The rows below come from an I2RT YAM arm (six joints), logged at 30 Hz.
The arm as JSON. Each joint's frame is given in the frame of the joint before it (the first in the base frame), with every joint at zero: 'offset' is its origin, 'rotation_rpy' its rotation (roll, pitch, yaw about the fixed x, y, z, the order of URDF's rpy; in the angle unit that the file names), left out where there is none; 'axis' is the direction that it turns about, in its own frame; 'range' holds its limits. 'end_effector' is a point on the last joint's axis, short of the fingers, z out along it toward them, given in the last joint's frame.
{
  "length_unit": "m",
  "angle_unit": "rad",
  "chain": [
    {
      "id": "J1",
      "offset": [
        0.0,
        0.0,
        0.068
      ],
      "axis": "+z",
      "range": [
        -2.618,
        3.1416
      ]
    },
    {
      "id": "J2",
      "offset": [
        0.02,
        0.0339,
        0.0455
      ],
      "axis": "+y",
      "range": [
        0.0,
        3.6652
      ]
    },
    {
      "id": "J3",
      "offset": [
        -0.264,
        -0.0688,
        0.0
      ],
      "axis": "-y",
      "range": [
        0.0,
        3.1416
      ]
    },
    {
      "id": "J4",
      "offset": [
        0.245,
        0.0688,
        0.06
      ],
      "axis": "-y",
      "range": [
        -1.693,
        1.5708
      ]
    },
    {
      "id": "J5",
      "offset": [
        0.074,
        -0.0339,
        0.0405
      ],
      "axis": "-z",
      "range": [
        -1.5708,
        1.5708
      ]
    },
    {
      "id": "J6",
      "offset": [
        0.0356,
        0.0,
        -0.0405
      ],
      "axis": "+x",
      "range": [
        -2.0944,
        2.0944
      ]
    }
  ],
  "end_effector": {
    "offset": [
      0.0,
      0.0,
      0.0
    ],
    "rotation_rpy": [
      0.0,
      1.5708,
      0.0
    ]
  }
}
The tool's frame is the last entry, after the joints.
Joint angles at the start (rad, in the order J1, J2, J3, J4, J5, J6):
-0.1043 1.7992 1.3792 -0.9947 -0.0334 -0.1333
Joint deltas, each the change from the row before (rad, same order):
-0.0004 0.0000 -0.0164 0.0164 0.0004 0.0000
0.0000 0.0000 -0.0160 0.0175 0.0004 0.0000
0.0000 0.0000 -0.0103 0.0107 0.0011 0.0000
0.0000 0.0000 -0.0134 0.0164 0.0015 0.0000
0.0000 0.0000 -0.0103 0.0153 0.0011 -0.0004
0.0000 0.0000 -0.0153 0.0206 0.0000 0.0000
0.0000 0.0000 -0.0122 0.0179 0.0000 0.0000
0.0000 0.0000 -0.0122 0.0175 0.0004 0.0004
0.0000 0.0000 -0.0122 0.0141 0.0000 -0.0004
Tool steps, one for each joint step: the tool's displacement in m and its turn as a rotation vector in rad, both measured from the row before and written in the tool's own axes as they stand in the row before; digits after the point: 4 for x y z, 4 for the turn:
0.0014 -0.0001 0.0039 0.0005 0.0000 0.0004
0.0013 0.0000 0.0038 0.0006 -0.0014 0.0000
0.0009 0.0000 0.0024 0.0011 -0.0003 0.0000
0.0010 0.0000 0.0031 0.0019 -0.0028 -0.0001
0.0005 0.0000 0.0024 0.0018 -0.0048 -0.0005
0.0010 0.0000 0.0035 0.0007 -0.0053 -0.0002
0.0007 0.0000 0.0028 0.0008 -0.0056 -0.0002
0.0008 0.0000 0.0028 0.0011 -0.0052 0.0002
0.0012 0.0001 0.0027 0.0003 -0.0019 -0.0005

